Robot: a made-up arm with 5 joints.
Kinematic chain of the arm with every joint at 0, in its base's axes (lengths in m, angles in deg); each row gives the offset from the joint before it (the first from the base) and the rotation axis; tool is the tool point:
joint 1: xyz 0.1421 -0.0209 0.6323 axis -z
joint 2: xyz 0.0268 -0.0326 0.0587 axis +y
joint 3: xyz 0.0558 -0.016 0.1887 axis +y
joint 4: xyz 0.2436 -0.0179 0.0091 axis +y
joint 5: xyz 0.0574 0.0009 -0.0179 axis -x
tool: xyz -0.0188 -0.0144 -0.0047
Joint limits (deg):
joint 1: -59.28..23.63
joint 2: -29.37..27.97
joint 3: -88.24..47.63
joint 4: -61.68..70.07
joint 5: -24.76..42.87
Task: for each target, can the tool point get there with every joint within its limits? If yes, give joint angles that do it. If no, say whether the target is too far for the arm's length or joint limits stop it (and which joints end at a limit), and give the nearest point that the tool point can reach.
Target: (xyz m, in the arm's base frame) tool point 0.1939 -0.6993 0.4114
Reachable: no: too far | nearest point 0.3516 -0.2005 0.5619 | short by 0.544 m
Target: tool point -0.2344 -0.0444 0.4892
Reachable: no: joint limits stop it (at a limit: joint 1, joint 2, joint 3, joint 5) | nearest point 0.2827 -0.1661 0.5888 | short by 0.540 m
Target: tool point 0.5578 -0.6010 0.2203
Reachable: no: too far | nearest point 0.4202 -0.2263 0.5965 | short by 0.548 m
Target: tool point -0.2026 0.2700 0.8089
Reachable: no: joint limits stop it (at a limit: joint 1, joint 2, joint 3, joint 4, joint 5) | nearest point -0.0514 -0.0228 1.1065 | short by 0.444 m
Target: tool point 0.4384 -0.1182 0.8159
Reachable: yes | joints 3.30 -17.26 36.73 -50.38 1.29
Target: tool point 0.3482 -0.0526 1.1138
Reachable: yes | joints -13.82 -18.19 -30.88 -32.24 36.00
